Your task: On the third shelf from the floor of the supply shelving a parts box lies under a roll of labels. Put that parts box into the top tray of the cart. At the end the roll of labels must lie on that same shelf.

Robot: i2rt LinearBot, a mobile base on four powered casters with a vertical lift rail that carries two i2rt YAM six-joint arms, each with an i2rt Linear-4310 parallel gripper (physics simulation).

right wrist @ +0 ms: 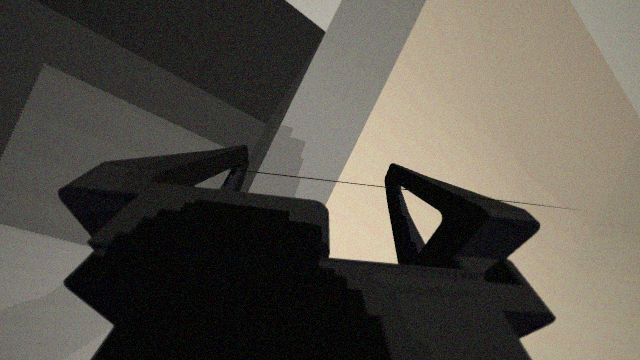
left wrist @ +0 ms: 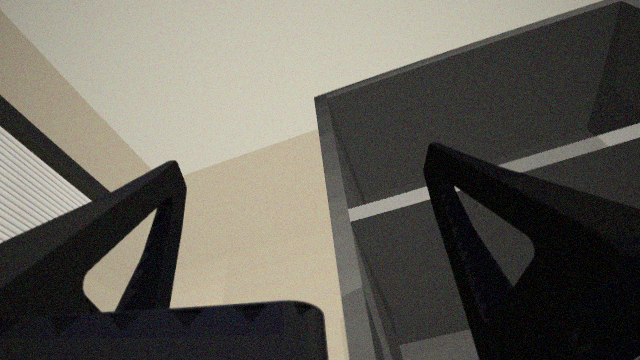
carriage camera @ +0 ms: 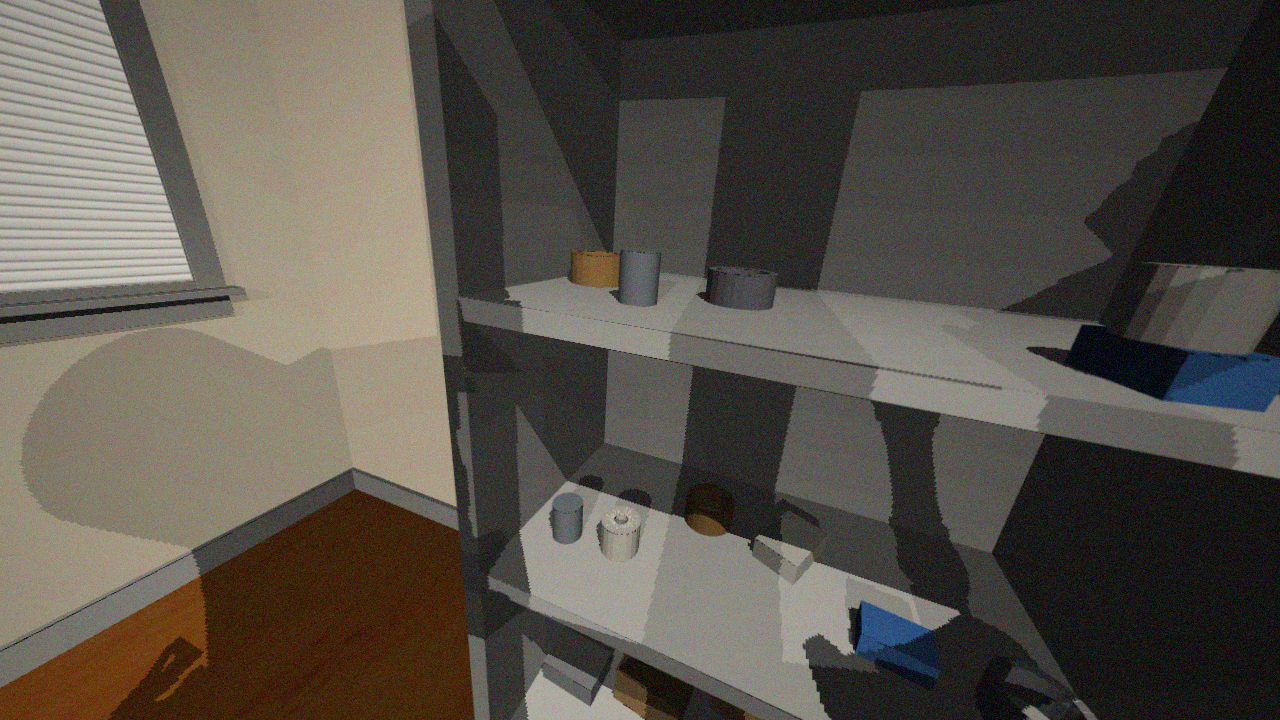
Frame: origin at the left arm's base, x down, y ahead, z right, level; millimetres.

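Seen in the pictures: left gripper, fingertip midpoint: [left wrist: 305, 164].
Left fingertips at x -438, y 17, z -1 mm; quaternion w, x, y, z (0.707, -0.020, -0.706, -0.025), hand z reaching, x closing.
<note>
Pixels of each thing's middle, then the offset from my left fingertips to it. "pt": a spot on its surface instead.
- blue parts box at the middle of its body: [carriage camera: 1160, 362] dx +114, dy +270, dz +770 mm
- orange ring at the middle of its body: [carriage camera: 598, 268] dx +109, dy +612, dz +232 mm
- dark round ring at the middle of its body: [carriage camera: 740, 287] dx +110, dy +522, dz +460 mm
- white roll at the middle of its body: [carriage camera: 620, 532] dx +562, dy +491, dz +306 mm
- brown roll at the middle of its body: [carriage camera: 709, 508] dx +566, dy +586, dz +478 mm
- blue box at the middle of its body: [carriage camera: 893, 642] dx +572, dy +348, dz +714 mm
- window at a spot on its surface: [carriage camera: 89, 161] pt dx +4, dy +857, dz -930 mm
The blue parts box [carriage camera: 1226, 380] lies at the right of the upper shelf in the carriage view, near its front edge. The pale roll of labels [carriage camera: 1203, 308] stands on top of it; both are partly cut off or near the right border. The supply shelving [carriage camera: 957, 398] [left wrist: 334, 200] [right wrist: 345, 100] shows in all views. My left gripper [left wrist: 305, 164] is open and empty, pointing up beside the shelving's left post. My right gripper [right wrist: 319, 162] is open and empty, in front of a post of the shelving. The cart does not show in these views.
On the upper shelf stand an orange ring [carriage camera: 594, 268], a grey cylinder [carriage camera: 639, 278] and a dark round ring [carriage camera: 741, 288]. The shelf below holds a grey cylinder [carriage camera: 566, 518], a white roll [carriage camera: 619, 535], a brown roll [carriage camera: 708, 510] and a blue box [carriage camera: 895, 642]. A window [carriage camera: 89, 161] is at left.
</note>
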